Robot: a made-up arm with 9 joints. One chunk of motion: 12 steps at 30 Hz.
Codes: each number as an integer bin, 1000 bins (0 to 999) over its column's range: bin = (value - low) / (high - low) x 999, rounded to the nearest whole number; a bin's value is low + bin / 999 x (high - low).
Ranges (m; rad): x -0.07..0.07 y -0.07..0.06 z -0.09..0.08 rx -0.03..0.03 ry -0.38..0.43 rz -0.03..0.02
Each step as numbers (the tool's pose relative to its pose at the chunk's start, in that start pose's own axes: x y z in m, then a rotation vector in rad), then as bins.
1 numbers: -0.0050 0.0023 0.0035 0.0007 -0.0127 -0.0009
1 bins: 464 556 549 511 453 581
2 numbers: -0.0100 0.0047 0.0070 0.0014 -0.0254 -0.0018
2 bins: 428 574 570 523 437 563
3 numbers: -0.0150 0.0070 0.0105 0.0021 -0.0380 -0.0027
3 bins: 392 592 591 534 422 545
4 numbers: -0.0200 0.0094 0.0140 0.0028 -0.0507 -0.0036
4 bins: 357 610 611 546 406 527
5 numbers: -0.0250 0.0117 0.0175 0.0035 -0.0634 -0.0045
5 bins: 321 628 632 558 390 509
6 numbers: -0.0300 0.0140 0.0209 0.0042 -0.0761 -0.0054
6 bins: 285 646 652 569 375 492
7 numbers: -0.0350 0.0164 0.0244 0.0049 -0.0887 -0.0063
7 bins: 250 664 672 581 359 474
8 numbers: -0.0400 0.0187 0.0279 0.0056 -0.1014 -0.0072
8 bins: 214 682 693 593 344 456
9 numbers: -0.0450 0.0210 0.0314 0.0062 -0.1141 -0.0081
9 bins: 178 699 713 603 328 438
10 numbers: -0.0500 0.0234 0.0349 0.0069 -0.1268 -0.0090
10 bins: 143 718 734 614 312 420
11 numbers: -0.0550 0.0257 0.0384 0.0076 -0.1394 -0.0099
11 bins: 107 735 755 626 297 402
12 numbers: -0.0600 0.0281 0.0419 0.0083 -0.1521 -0.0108
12 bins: 71 754 775 638 281 384
